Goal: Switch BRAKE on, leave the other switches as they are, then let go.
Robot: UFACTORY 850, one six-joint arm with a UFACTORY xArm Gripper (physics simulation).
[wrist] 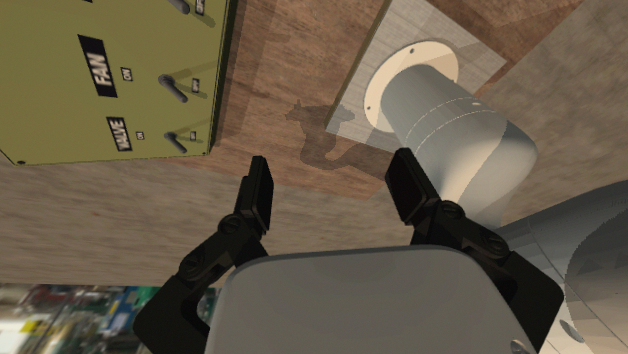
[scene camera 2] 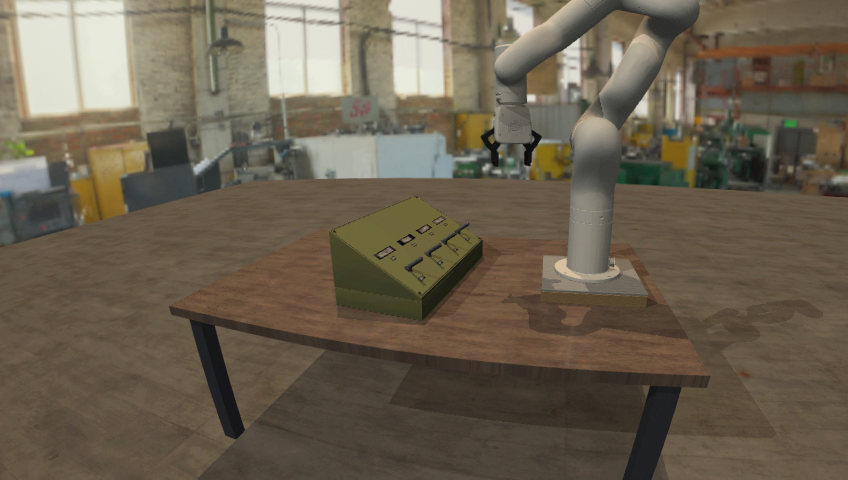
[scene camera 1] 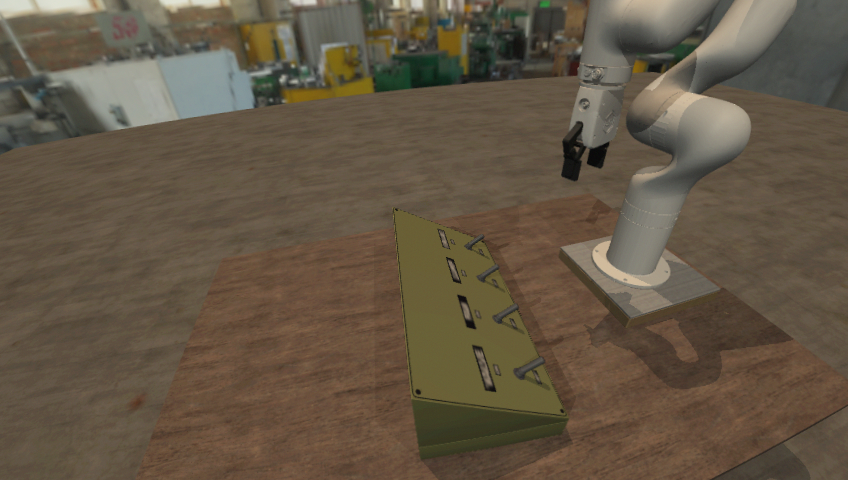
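Note:
The BRAKE switch (scene camera 1: pixel 474 241) (scene camera 2: pixel 463 230) is the lever at the panel's far end; its label is too small to read in the scene views, and it does not show in the wrist view. Its lever leans toward the low OFF side, like the others. The FAN switch (scene camera 1: pixel 507 313) (scene camera 2: pixel 433 249) (wrist: pixel 175 90) and VALVE switch (scene camera 1: pixel 529 367) (scene camera 2: pixel 414 264) (wrist: pixel 177 143) are at OFF. An unread switch (scene camera 1: pixel 489 273) (scene camera 2: pixel 450 239) (wrist: pixel 181 6) stands between FAN and BRAKE. My gripper (scene camera 1: pixel 584 167) (scene camera 2: pixel 511 161) (wrist: pixel 330 166) is open and empty, high above and apart from the panel, toward its far end on the robot's side.
The olive sloped panel box (scene camera 1: pixel 425 321) (scene camera 2: pixel 374 273) (wrist: pixel 40 120) stands on the brown wooden table (scene camera 1: pixel 285 356) (scene camera 2: pixel 267 291) (wrist: pixel 280 65). The arm's base plate (scene camera 1: pixel 684 288) (scene camera 2: pixel 624 285) (wrist: pixel 357 80) lies on the low side of the panel, with a gap between them.

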